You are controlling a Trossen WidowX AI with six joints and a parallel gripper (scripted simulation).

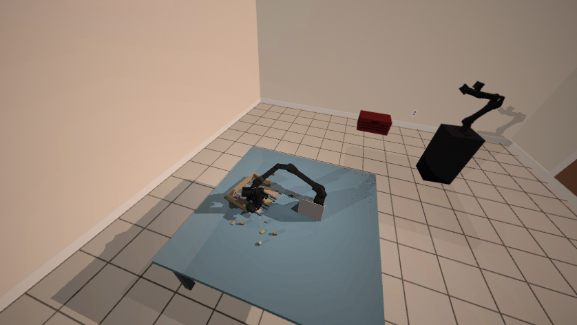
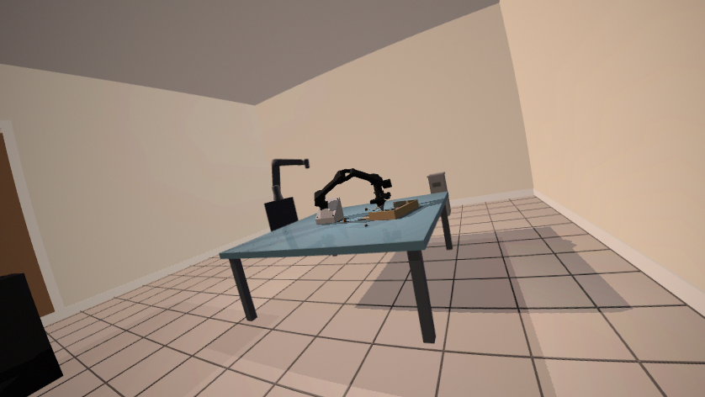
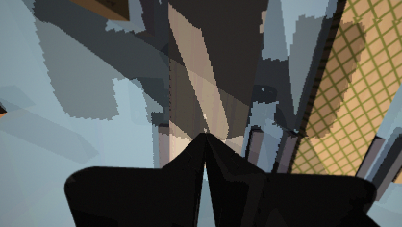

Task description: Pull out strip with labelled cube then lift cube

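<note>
My gripper tip is 90 mm short of the beige strip and 30 mm to the left of it. Also, from my gripper tip: wooden block: 90 mm behind, 170 mm to the left.
</note>
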